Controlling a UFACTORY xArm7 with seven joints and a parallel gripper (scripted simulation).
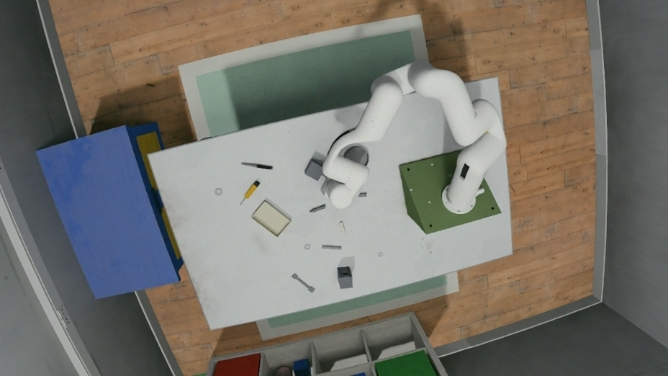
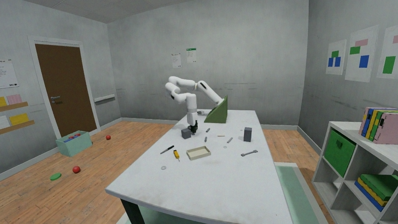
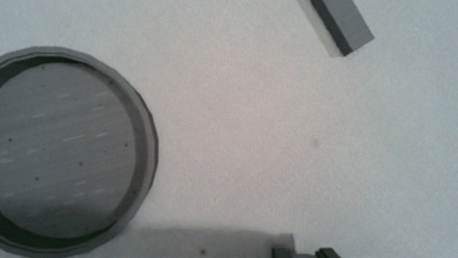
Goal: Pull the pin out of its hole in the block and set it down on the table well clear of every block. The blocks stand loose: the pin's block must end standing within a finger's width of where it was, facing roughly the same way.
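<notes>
Now: the grey bar 11 cm to the left of my hand, 8 cm behind it and 3 cm below it. Also, from my hand: cream peg: 23 cm to the left, 3 cm below, 1 cm ahead; then light grey pin: 1 cm to the right, 1 cm below, 1 cm ahead; then round dish: 12 cm behind, 4 cm to the right, 3 cm below.
</notes>
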